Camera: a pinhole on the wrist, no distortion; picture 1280 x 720 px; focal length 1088.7 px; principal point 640.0 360.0 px. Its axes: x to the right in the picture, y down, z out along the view. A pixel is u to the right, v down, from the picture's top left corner.
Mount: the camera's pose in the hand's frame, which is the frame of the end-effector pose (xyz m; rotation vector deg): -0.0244 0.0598 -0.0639 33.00 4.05 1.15
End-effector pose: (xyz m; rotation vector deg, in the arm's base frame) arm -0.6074 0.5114 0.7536 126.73 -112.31 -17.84
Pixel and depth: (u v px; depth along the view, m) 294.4 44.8 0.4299
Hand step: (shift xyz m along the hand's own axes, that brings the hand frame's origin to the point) -0.1295 -0.2835 0.2362
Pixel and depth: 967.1 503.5 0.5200
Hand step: 0.1691 -0.1593 0.3988
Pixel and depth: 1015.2 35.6 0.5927
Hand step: 0.2221 -0.4025 0.3231
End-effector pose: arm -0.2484 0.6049 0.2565 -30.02 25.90 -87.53
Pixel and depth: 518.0 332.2 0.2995
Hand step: -0.0362 -0.1107 0.1845
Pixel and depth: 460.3 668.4 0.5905
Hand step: -0.0787 -0.1246 0.5270
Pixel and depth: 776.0 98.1 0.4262
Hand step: 0.0595 -0.2557 0.2334
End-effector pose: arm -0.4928 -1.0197 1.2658 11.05 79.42 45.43
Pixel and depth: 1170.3 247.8 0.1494
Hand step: 0.0590 -0.0315 0.0482
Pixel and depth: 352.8 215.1 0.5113
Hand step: -0.1220 -0.2804 0.3349
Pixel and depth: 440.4 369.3 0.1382
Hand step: -0.0397 -0.0153 0.0539
